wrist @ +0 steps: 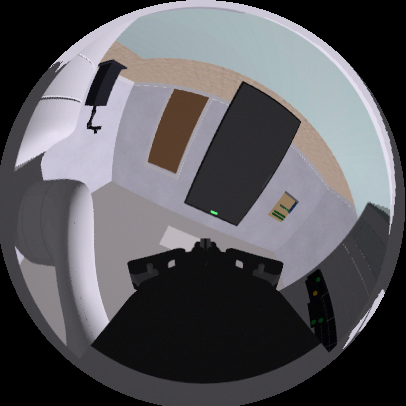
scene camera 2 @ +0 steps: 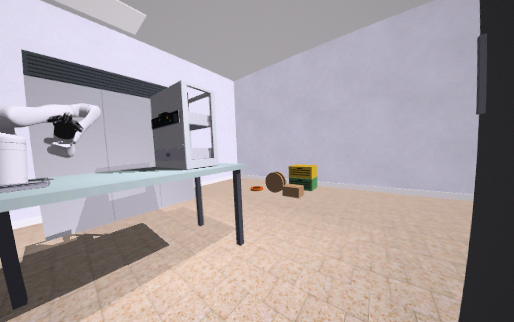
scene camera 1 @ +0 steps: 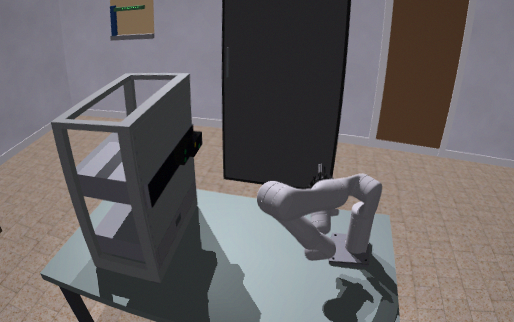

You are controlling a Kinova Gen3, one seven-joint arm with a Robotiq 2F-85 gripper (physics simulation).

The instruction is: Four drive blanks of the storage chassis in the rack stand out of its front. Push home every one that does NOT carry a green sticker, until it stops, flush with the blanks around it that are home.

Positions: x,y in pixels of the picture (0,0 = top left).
Labels:
grey rack: wrist 326,297; scene camera 2; scene camera 1
same spot on grey rack: (scene camera 2: 171,122) = (scene camera 1: 199,148)

